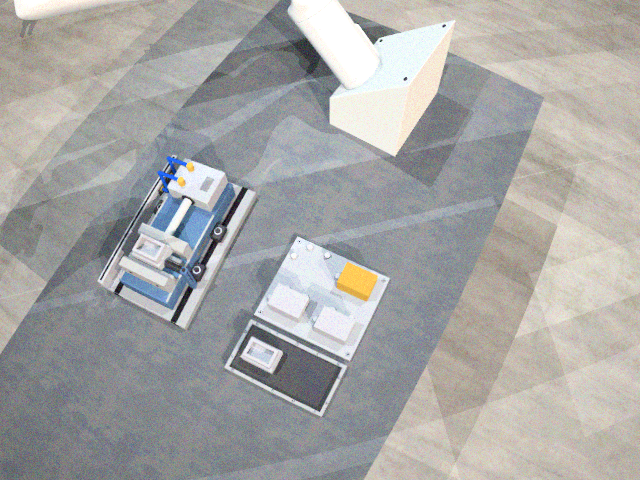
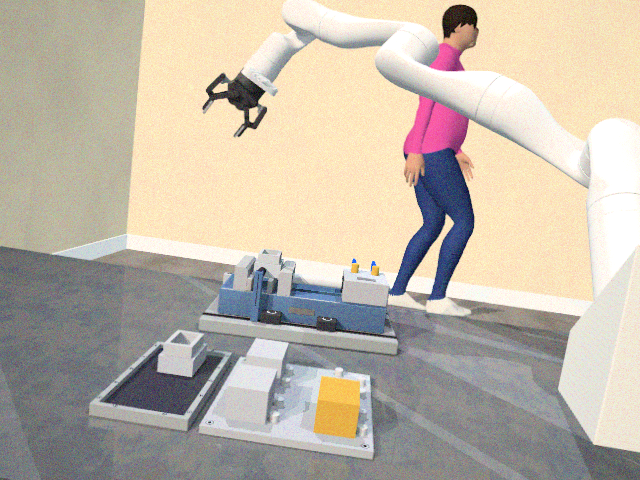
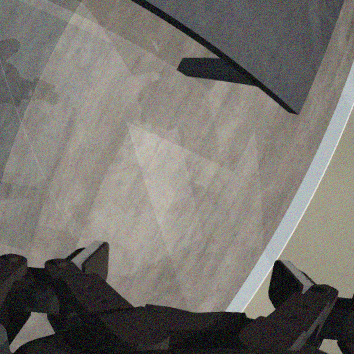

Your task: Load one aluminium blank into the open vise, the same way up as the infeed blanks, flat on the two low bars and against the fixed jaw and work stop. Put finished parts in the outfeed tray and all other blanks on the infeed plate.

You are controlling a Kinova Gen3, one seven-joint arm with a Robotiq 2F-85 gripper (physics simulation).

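Note:
My gripper (image 1: 26, 34) (image 2: 222, 119) (image 3: 190, 270) is open and empty, high above the table and far from the parts. The vise (image 1: 149, 293) (image 2: 351, 316) has a blue body. A pale part with a top pocket (image 1: 149, 250) (image 2: 270, 259) sits between its fixed jaw (image 1: 147, 272) (image 2: 244, 273) and its moving jaw; whether both touch it, I cannot tell. A similar pocketed part (image 1: 262, 353) (image 2: 180, 356) stands in the outfeed tray (image 1: 273, 391) (image 2: 139, 419). Two plain pale blanks (image 1: 287, 301) (image 1: 333, 324) (image 2: 268, 353) (image 2: 250, 395) stand on the infeed plate (image 1: 279, 263) (image 2: 294, 395).
A yellow block (image 1: 356, 281) (image 2: 337, 406) also stands on the infeed plate, near small upright pins. A blue work-stop arm (image 1: 188, 277) (image 2: 256, 297) rises beside the vise jaws. A person (image 2: 444, 113) in pink stands behind the vise and arm. The robot's wedge base (image 1: 367, 121) stands across the table.

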